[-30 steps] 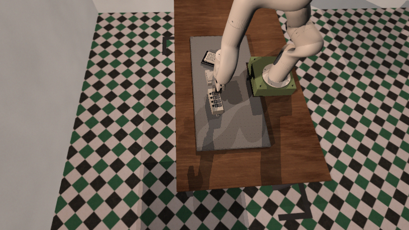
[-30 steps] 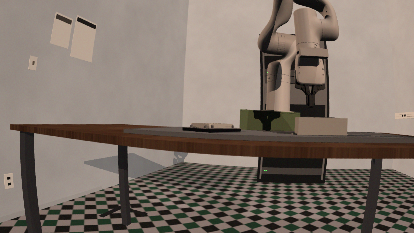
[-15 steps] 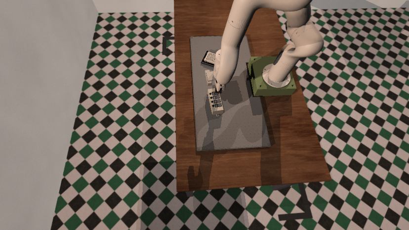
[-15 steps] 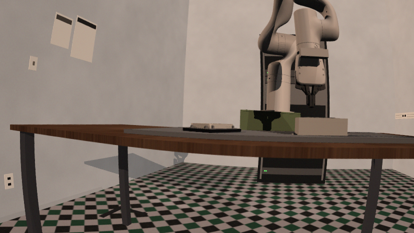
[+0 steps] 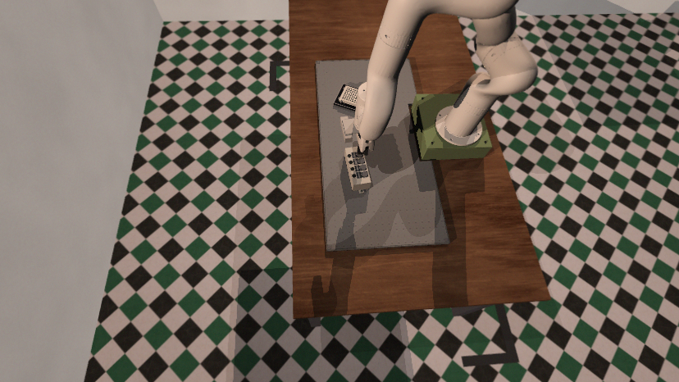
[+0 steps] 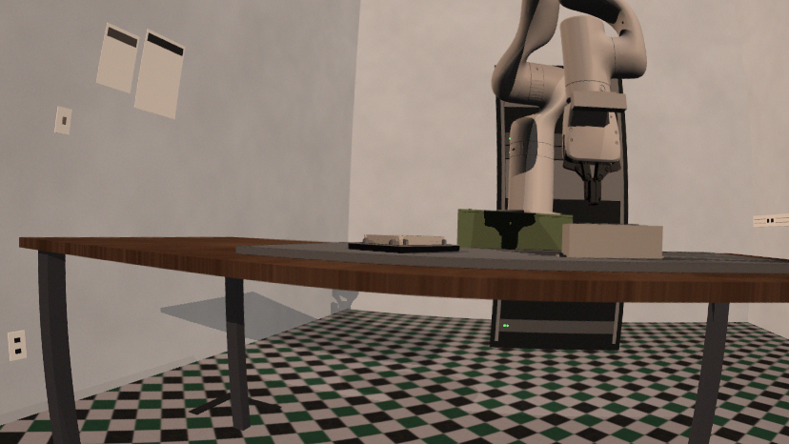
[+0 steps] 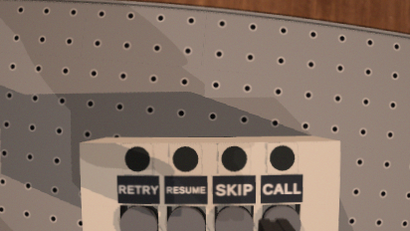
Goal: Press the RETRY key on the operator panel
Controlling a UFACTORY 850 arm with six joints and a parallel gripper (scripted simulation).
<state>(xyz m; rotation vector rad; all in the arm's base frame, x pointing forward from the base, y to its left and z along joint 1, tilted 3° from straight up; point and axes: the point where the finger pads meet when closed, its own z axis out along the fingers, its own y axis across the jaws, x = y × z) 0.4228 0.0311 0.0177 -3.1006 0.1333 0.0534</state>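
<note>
Right now my hand is 70 mm above the operator panel, 30 mm to the right of it and 10 mm short of it. From my hand the other things lie so: white well plate 320 mm to the right, 90 mm below, 80 mm behind.
</note>
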